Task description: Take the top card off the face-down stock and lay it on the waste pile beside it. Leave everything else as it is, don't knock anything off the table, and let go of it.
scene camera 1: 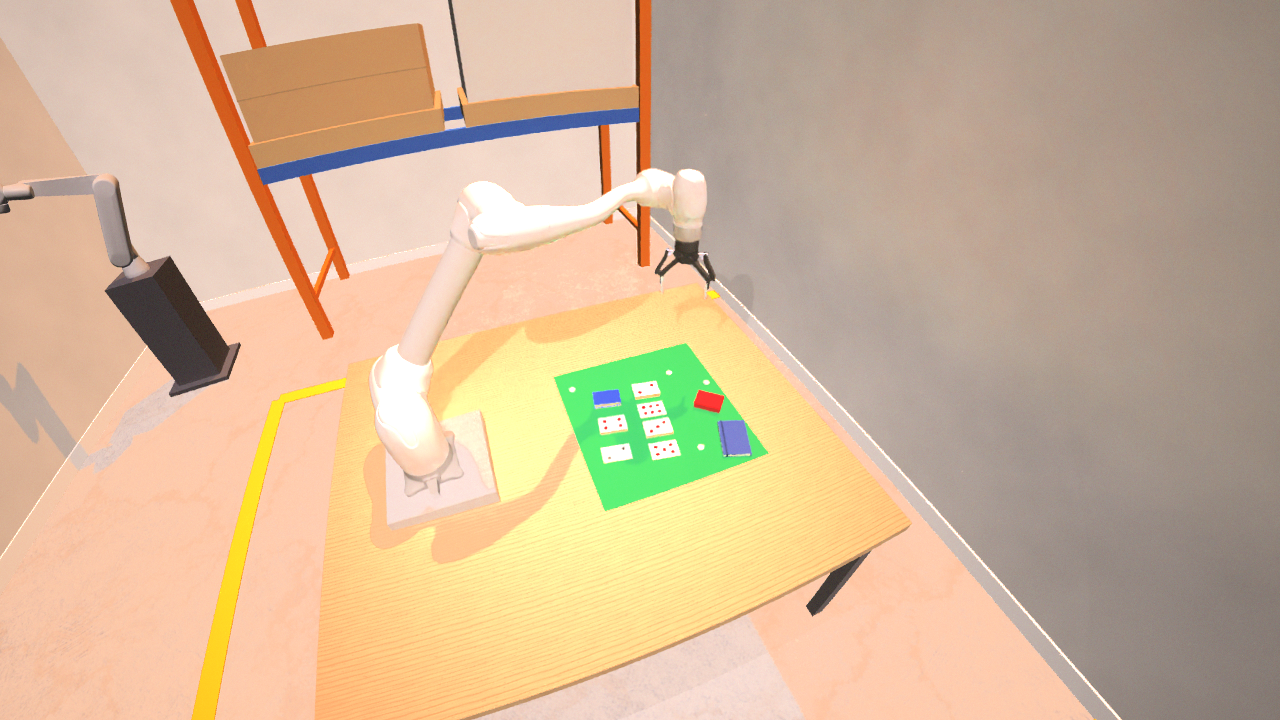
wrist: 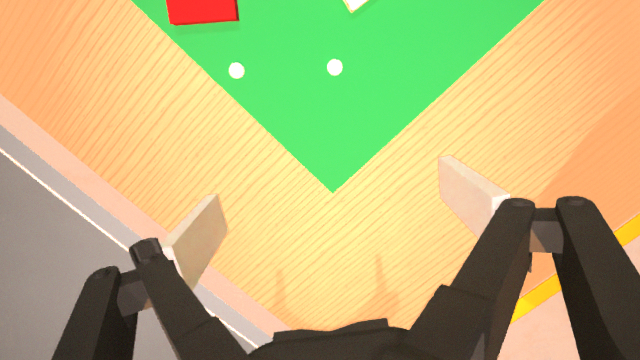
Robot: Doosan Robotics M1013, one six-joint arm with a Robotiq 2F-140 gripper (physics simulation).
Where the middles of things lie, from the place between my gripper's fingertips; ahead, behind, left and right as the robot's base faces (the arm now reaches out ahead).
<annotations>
The green mat (scene camera 1: 619,483) lies 310 mm below my hand, 220 mm behind it and 190 mm to the right of it.
</annotations>
